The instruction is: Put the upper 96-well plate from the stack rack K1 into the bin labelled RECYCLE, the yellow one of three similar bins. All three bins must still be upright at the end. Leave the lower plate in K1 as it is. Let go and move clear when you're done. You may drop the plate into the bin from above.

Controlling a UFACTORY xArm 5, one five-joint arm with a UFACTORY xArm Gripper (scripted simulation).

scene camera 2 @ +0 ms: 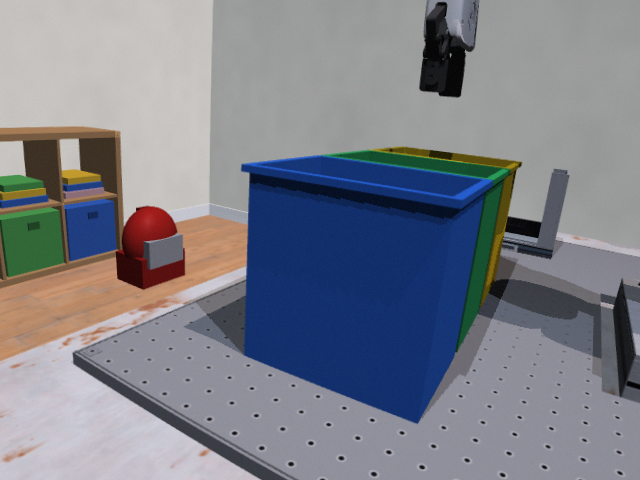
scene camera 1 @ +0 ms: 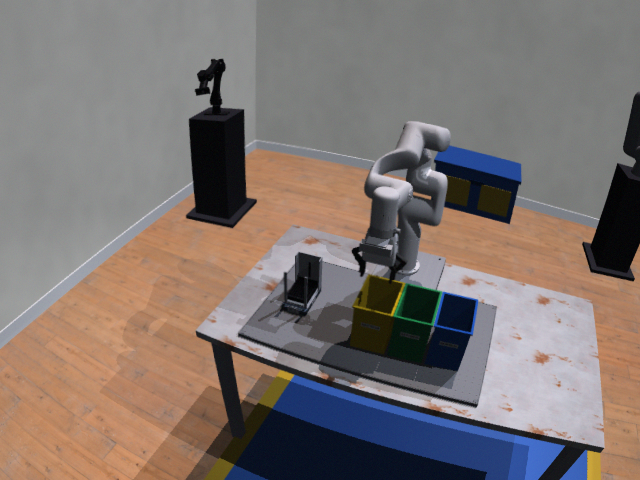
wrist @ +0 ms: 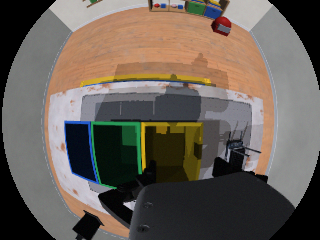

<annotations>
blue bin: scene camera 2; scene camera 1; wrist 78,140
green bin: scene camera 2; scene camera 1; wrist 116,145
same spot on blue bin: (scene camera 2: pixel 359 288) = (scene camera 1: pixel 468 329)
same spot on green bin: (scene camera 2: pixel 489 212) = (scene camera 1: pixel 425 298)
</annotations>
